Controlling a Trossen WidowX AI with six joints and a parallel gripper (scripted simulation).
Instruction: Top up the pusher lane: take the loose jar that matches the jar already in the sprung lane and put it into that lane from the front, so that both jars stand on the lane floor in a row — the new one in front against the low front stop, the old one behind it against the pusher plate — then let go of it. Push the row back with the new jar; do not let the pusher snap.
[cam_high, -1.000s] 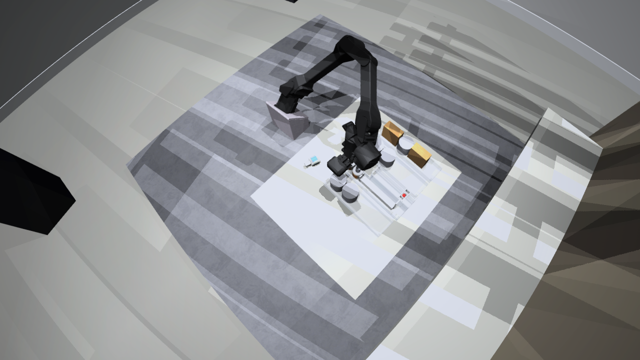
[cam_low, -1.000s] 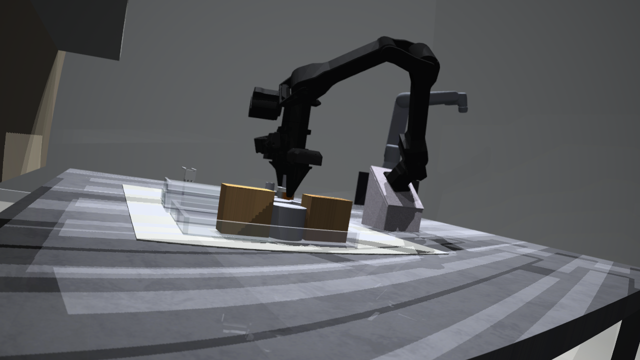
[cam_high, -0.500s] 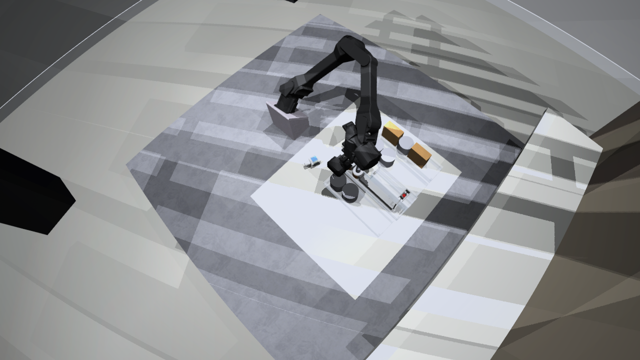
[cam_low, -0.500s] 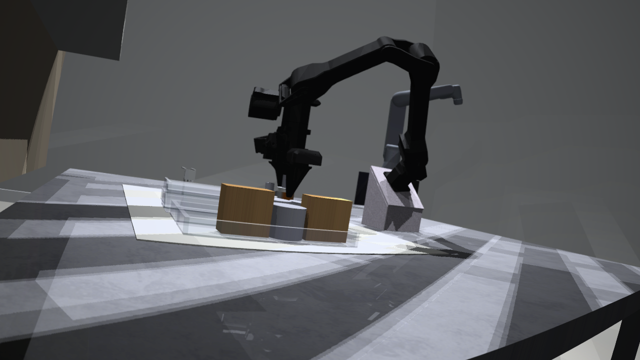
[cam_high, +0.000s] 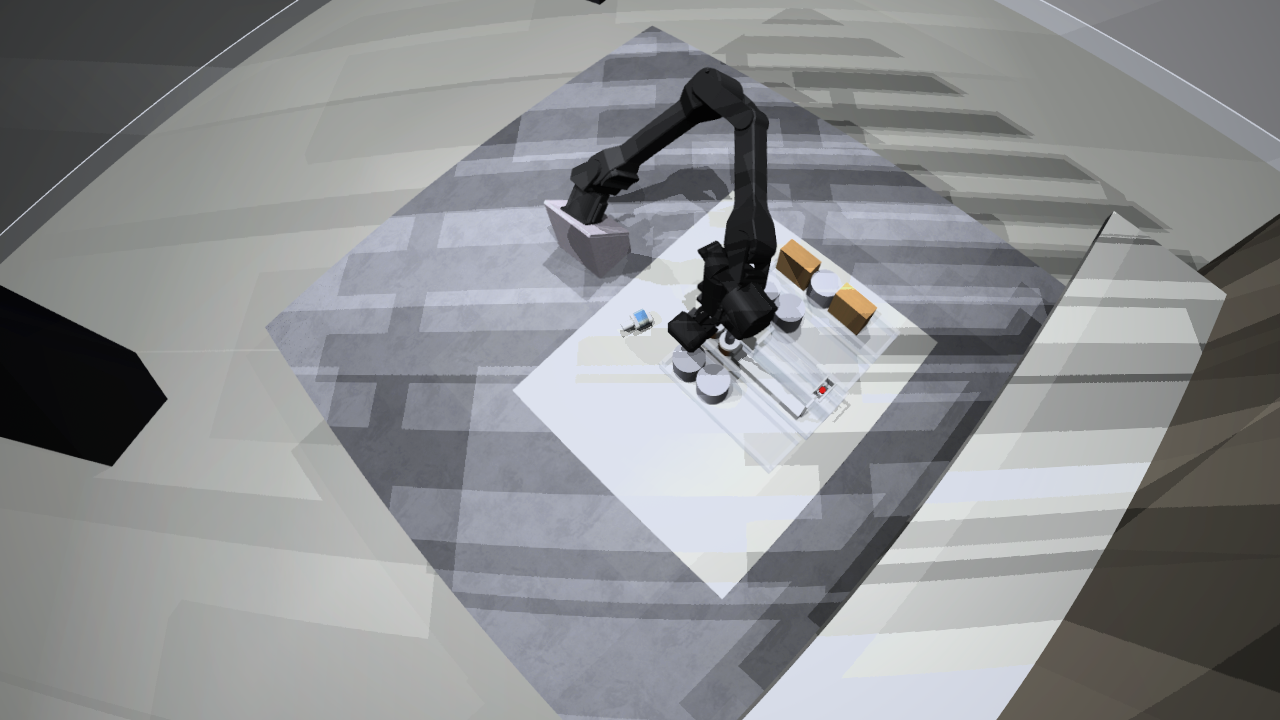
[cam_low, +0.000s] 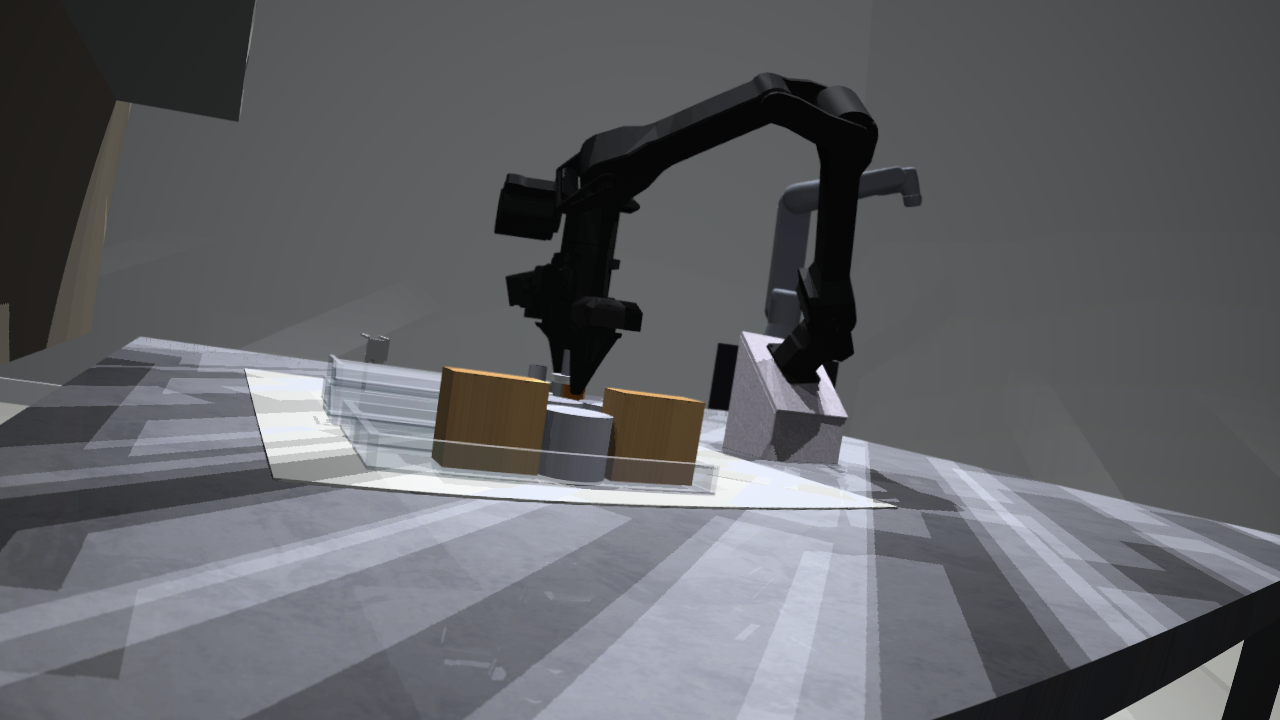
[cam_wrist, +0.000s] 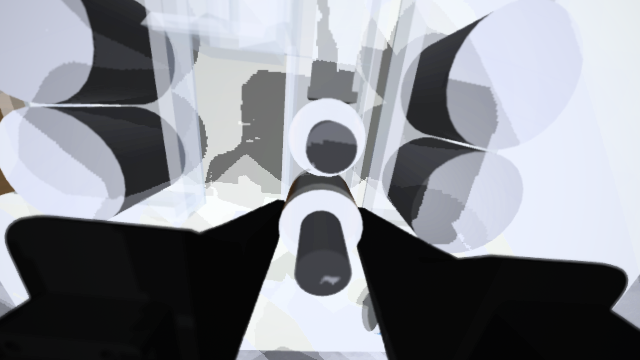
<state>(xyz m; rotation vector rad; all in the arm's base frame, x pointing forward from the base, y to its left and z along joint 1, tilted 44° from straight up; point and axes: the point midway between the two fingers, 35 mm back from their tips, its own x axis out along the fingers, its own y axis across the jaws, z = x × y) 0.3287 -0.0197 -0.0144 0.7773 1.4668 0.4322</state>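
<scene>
The clear sprung lane is 140 mm ahead of my gripper tip and 30 mm below it. The rest, counted from my gripper tip: small blue-banded jar 140 mm behind, 70 mm to the right, 30 mm below; red marker 220 mm ahead, 20 mm above.
</scene>
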